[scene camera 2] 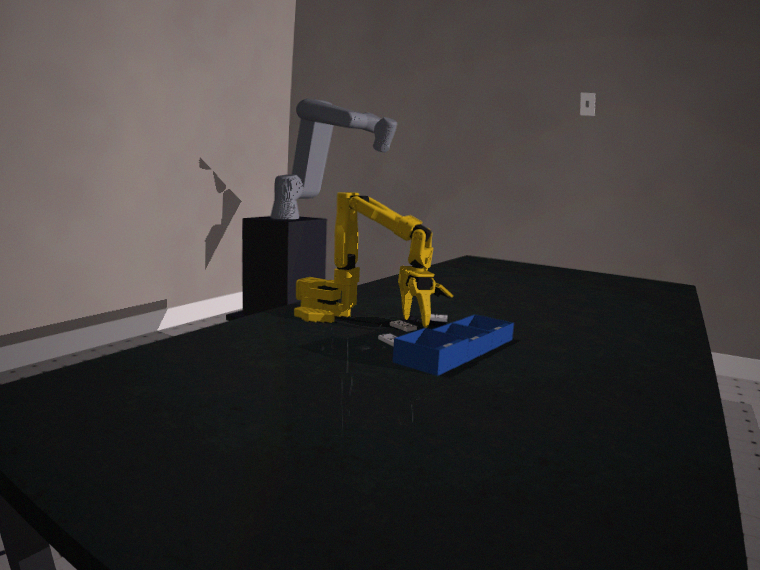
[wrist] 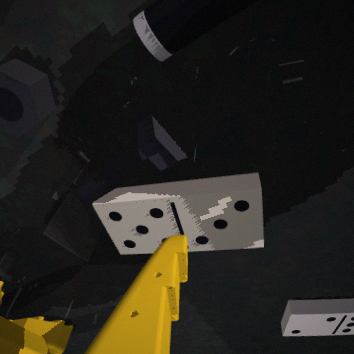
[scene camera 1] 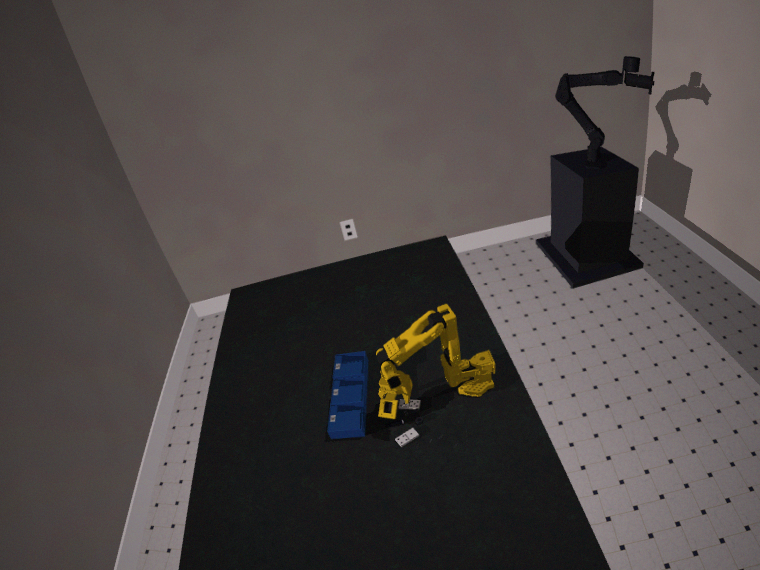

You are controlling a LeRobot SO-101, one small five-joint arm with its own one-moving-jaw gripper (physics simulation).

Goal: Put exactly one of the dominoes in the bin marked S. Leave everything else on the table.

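Pixels of known places: end effector, tool point: [scene camera 2: 406,317] [wrist: 186,251] [scene camera 1: 406,401]; arm's base, origin of the base link: [scene camera 2: 330,317] [wrist: 14,306] [scene camera 1: 465,382].
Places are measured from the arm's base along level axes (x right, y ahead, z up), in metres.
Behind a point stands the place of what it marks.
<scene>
A white domino [scene camera 1: 413,404] {x -0.032, y 0.141, z 0.007 m} [scene camera 2: 402,325] {x -0.015, y 0.154, z 0.007 m} [wrist: 235,227] {x -0.018, y 0.165, z 0.007 m} with five and three pips lies beside the gripper, under its visible jaw tip in the wrist view. A second domino [scene camera 1: 407,437] [scene camera 2: 386,338] lies farther from the gripper. Another domino [wrist: 320,325] {x 0.064, y 0.171, z 0.007 m} shows at the lower right of the wrist view. My gripper [scene camera 1: 395,401] {x -0.029, y 0.156, z 0.020 m} [scene camera 2: 416,320] {x -0.029, y 0.156, z 0.020 m} is open and empty, pointing down low over the table; its moving jaw is outside the wrist view. A blue three-compartment bin tray [scene camera 1: 365,398] {x 0.014, y 0.253, z 0.017 m} [scene camera 2: 416,362] {x 0.167, y 0.276, z 0.011 m} stands beside it. Its labels are too small to read, so I cannot tell which bin is S.
In the wrist view, a black cylinder [wrist: 195,25] {x -0.071, y 0.184, z 0.009 m} with a white end lies beyond the domino, and a dark hex-headed part [wrist: 37,92] {x -0.080, y 0.144, z 0.006 m} lies at the left. A small pale piece [scene camera 2: 438,317] {x -0.115, y 0.183, z 0.007 m} lies behind the gripper. A second robot arm [scene camera 1: 577,113] [scene camera 2: 314,153] stands on a pedestal.
</scene>
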